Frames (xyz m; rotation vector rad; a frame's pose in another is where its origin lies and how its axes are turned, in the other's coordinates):
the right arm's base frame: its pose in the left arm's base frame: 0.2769 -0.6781 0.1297 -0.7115 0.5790 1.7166
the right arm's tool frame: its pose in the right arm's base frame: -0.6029 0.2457 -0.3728 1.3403 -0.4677 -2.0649
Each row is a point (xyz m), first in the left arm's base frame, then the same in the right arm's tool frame.
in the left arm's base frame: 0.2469 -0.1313 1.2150
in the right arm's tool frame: -0.8728 1.2085 0.4724
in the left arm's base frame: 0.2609 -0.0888 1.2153
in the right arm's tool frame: -0.8831 1.2507 0.4616
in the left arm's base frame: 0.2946 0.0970 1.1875
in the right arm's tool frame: -0.9420 1.4145 0.3833
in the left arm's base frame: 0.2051 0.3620 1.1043
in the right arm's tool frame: -1.1259 1.5626 0.2119
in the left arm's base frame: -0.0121 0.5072 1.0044
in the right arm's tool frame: -1.3482 1.5392 0.0437
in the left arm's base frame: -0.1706 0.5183 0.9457
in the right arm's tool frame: -1.4663 1.4482 -0.0367
